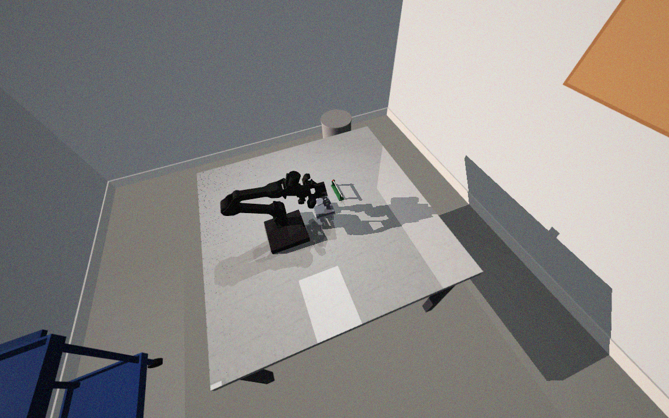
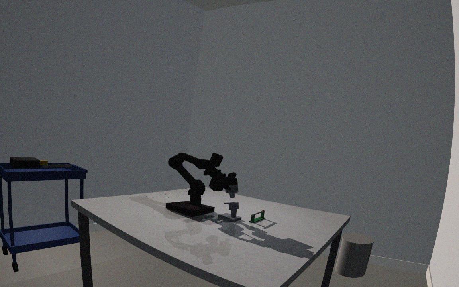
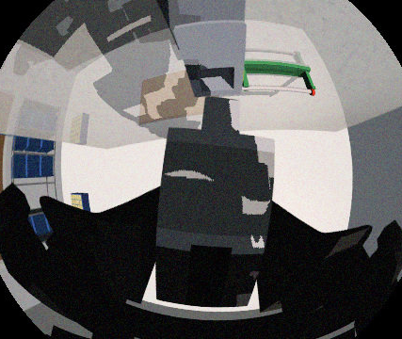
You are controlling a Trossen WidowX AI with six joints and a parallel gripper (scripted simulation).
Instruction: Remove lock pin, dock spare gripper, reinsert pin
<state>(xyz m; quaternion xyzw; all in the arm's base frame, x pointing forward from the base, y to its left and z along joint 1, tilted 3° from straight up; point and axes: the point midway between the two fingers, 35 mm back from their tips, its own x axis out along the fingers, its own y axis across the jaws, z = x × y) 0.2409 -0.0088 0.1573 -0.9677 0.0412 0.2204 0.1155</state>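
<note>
Now: gripper tip 160 mm above the green rack, 110 mm to the right of it and 110 mm short of it. From my gripper tip the other things lie so: mount: 130 mm below, 10 mm to the left; spare gripper: 10 mm behind.
</note>
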